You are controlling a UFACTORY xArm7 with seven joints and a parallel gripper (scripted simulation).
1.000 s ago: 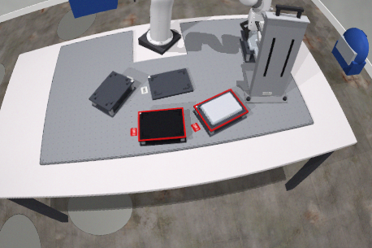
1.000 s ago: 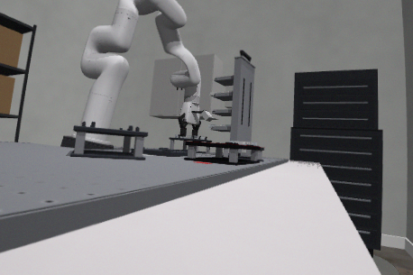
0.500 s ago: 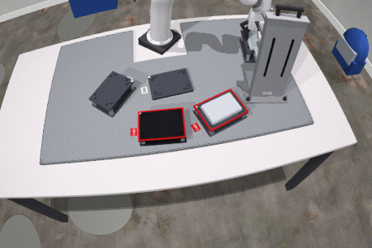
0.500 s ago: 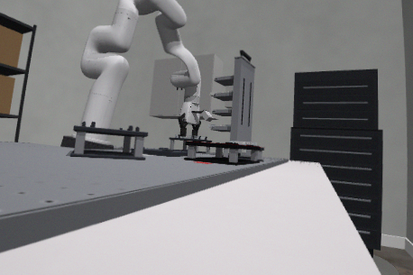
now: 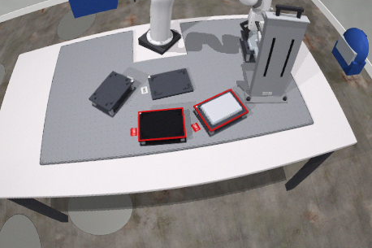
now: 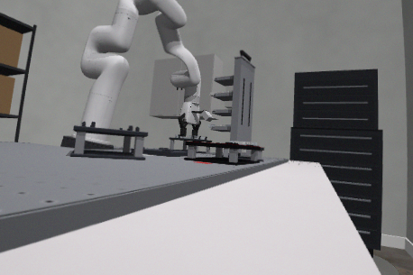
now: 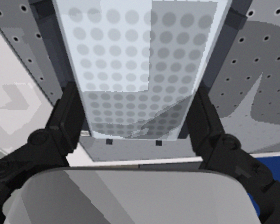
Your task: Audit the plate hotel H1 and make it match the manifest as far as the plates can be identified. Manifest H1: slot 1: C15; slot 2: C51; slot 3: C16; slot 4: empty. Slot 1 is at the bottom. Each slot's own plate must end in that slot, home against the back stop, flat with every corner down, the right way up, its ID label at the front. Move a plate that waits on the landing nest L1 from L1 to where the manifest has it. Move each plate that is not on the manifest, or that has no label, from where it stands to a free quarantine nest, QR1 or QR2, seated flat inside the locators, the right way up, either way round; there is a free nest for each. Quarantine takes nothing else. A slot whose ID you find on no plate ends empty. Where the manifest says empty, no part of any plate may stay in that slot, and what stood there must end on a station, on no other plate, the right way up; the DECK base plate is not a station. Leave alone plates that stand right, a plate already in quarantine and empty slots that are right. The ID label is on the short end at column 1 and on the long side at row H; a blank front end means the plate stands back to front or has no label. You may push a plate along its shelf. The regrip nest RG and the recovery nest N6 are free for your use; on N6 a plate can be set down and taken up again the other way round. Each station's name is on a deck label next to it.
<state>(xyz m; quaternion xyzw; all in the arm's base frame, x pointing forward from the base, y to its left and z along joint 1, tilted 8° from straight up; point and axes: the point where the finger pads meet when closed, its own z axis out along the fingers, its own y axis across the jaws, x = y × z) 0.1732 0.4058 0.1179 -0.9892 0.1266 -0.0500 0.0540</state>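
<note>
My hand is 9 cm past the RG label, 2 cm to the right of it and 8 cm above it. Round my hand: H1 label (16 cm ahead, 6 cm to the left, 8 cm below); then white plate (30 cm ahead, 28 cm to the right, 3 cm below); then plate labelled C16 (18 cm ahead, 5 cm to the right, 18 cm above).
</note>
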